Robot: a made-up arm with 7 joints.
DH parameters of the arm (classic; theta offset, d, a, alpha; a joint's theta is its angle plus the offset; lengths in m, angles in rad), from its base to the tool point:
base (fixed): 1.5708 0.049 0 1.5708
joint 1: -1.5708 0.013 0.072 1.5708
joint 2: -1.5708 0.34 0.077 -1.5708
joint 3: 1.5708 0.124 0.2 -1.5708
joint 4: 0 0.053 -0.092 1.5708
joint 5: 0 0.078 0.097 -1.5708
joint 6: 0 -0.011 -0.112 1.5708
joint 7: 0.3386 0 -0.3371 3.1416
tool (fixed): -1.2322 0.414 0 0
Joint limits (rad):
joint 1: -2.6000..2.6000
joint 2: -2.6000..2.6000
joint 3: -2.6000..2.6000
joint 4: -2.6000..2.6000
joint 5: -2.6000..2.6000
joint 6: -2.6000..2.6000
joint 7: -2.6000..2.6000
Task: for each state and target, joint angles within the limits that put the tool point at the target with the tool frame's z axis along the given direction. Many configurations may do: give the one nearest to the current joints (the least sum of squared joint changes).
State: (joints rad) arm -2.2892 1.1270 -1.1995 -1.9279 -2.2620 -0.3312 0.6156
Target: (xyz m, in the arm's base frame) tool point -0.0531 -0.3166 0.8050 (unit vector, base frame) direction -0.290 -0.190 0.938
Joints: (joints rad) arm -2.6000 1.4789 -1.7237 -1.5792 -2.4532 -0.2809 0.3597
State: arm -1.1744 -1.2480 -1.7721 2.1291 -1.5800 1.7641 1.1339
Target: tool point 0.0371 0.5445 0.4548 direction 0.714 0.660 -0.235
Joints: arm -0.9715 -1.8916 -1.6976 2.0386 -1.9368 2.3871 1.8914
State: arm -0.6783 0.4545 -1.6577 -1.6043 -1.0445 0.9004 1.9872
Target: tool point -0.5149 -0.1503 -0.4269 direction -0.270 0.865 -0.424
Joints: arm -0.0904 0.7342 -1.5359 -2.2175 -1.3281 1.1444 2.0640
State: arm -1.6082 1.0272 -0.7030 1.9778 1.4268 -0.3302 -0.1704
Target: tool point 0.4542 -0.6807 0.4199 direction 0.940 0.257 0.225
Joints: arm -1.4152 1.2892 -1.2581 2.5320 1.0217 0.0093 -0.4989
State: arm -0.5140 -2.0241 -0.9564 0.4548 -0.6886 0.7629 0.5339
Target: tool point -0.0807 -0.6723 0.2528 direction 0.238 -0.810 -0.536
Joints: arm -0.0170 -2.0699 -0.2257 0.3408 -0.2682 0.7475 0.9608
